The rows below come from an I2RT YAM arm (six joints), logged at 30 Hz.
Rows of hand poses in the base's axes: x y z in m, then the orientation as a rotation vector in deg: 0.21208 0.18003 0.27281 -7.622 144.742 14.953; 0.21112 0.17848 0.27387 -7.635 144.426 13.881; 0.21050 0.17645 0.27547 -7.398 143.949 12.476; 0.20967 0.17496 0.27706 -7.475 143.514 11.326; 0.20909 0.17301 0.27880 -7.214 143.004 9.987; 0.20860 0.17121 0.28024 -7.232 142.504 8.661; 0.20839 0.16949 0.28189 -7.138 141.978 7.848; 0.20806 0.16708 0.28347 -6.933 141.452 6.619; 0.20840 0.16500 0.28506 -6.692 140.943 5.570; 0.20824 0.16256 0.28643 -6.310 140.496 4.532; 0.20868 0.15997 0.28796 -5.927 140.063 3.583; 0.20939 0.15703 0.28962 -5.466 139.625 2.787
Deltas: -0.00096 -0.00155 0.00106 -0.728 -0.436 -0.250; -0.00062 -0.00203 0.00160 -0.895 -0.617 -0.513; -0.00083 -0.00149 0.00159 -0.795 -0.549 -0.227; -0.00058 -0.00195 0.00174 -0.847 -0.628 -0.518; -0.00049 -0.00180 0.00144 -0.911 -0.611 -0.315; -0.00021 -0.00172 0.00165 -0.518 -0.588 -0.272; -0.00033 -0.00241 0.00158 -0.792 -0.615 -0.456; 0.00034 -0.00208 0.00159 -0.659 -0.579 -0.439; -0.00016 -0.00244 0.00137 -0.622 -0.511 -0.540; 0.00044 -0.00259 0.00153 -0.561 -0.487 -0.519; 0.00071 -0.00294 0.00166 -0.432 -0.480 -0.537
